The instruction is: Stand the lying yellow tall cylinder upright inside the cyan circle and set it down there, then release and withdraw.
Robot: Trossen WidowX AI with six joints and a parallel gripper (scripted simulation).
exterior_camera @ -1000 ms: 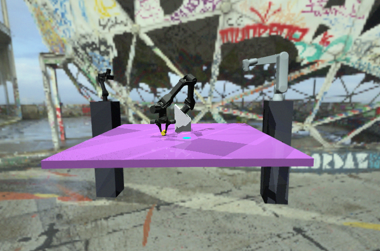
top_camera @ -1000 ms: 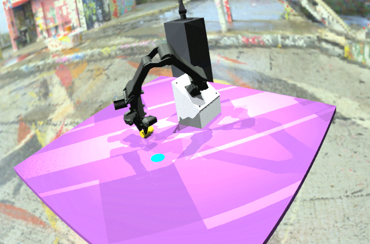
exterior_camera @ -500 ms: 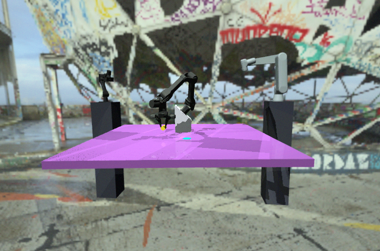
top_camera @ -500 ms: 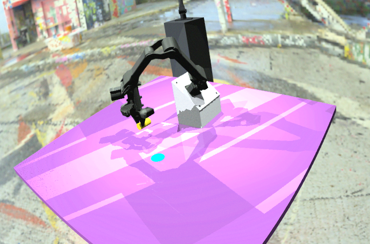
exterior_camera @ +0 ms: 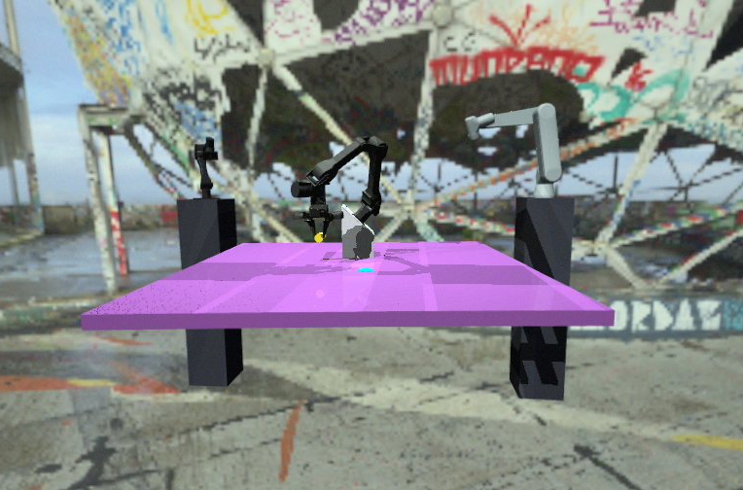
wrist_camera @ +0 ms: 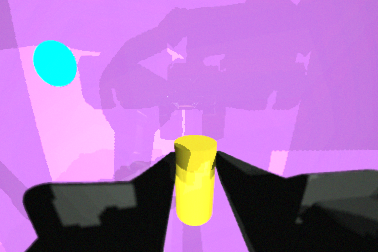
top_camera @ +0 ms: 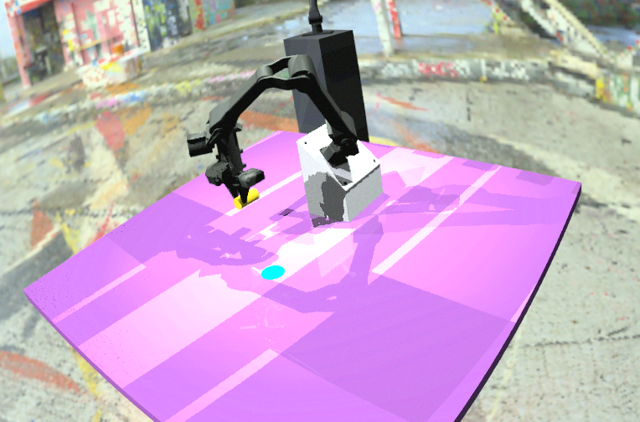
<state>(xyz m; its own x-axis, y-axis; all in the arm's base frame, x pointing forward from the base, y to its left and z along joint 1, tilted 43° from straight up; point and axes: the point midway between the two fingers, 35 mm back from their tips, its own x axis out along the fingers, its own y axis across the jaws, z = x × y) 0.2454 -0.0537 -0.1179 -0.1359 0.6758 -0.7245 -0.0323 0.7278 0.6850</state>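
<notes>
Now: the cyan circle 80 mm ahead of my gripper tip, 190 mm to the left of it and 110 mm below it. Also, from my gripper tip: yellow cylinder (20 mm behind).
</notes>
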